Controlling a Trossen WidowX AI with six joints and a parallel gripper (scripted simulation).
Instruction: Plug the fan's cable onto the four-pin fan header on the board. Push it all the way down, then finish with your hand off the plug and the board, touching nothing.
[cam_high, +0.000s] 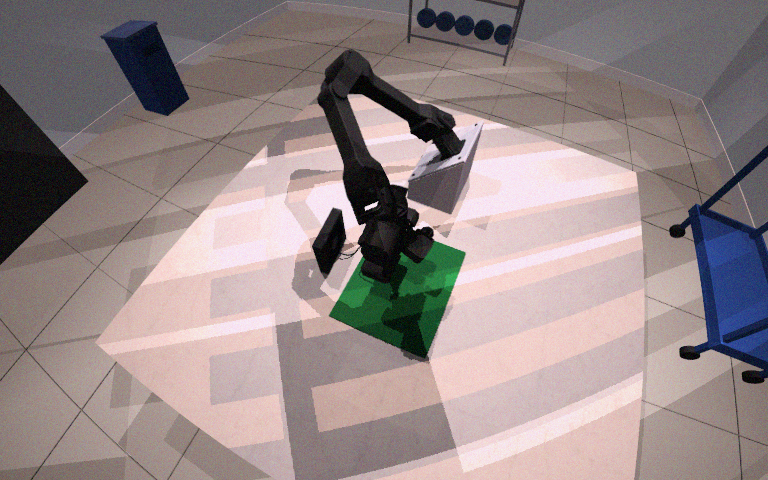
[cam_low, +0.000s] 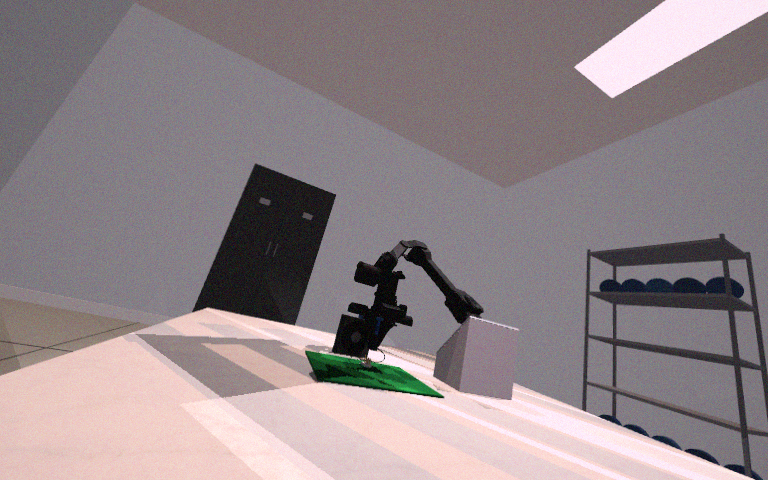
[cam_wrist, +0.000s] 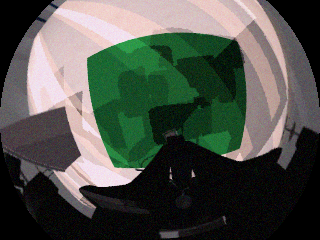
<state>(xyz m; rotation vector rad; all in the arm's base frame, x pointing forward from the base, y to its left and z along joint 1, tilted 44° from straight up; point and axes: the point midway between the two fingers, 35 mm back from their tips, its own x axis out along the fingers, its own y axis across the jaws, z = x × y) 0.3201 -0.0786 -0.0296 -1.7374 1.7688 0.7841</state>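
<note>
Right now the four-pin fan header is 60 mm below my gripper tip and 20 mm to the right of it. Round my gripper tip: green board: 80 mm below, 40 mm to the left, 10 mm ahead; then black plug: 10 mm to the right, 10 mm above; then black fan: 150 mm to the right, 10 mm ahead.
</note>
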